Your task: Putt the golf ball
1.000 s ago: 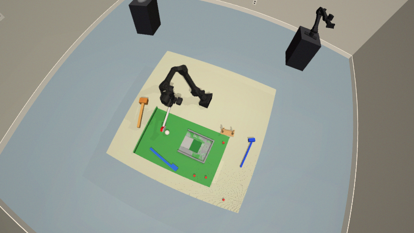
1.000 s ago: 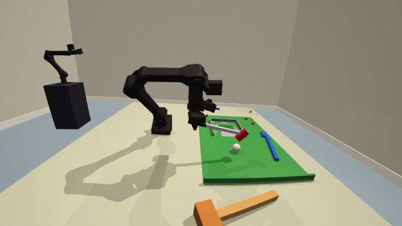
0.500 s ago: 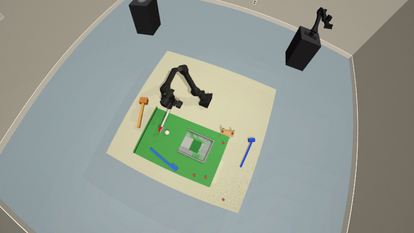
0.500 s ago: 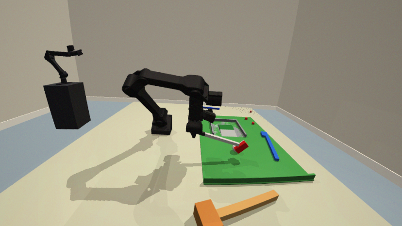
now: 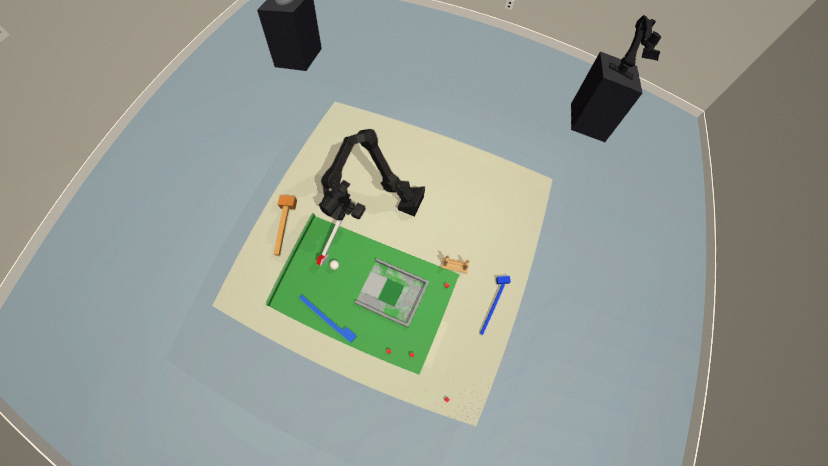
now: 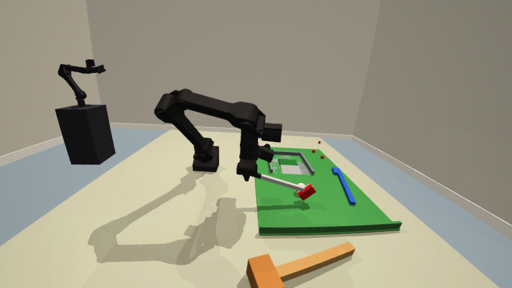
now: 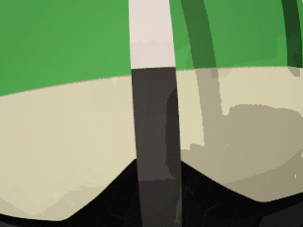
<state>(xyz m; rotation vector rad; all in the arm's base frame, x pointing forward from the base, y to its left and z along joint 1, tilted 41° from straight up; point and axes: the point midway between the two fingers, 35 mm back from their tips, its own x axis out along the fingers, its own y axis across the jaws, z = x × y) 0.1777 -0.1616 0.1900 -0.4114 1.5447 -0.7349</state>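
Right now the red putter is 120 mm ahead of my gripper tip and 20 mm to the right of it. From my gripper tip the other things lie so: white golf ball (230 mm ahead, 60 mm below, 20 mm to the left); then green mat (300 mm ahead, 160 mm to the left, 80 mm below); then wooden stand (530 mm to the left, 70 mm ahead, 50 mm below).
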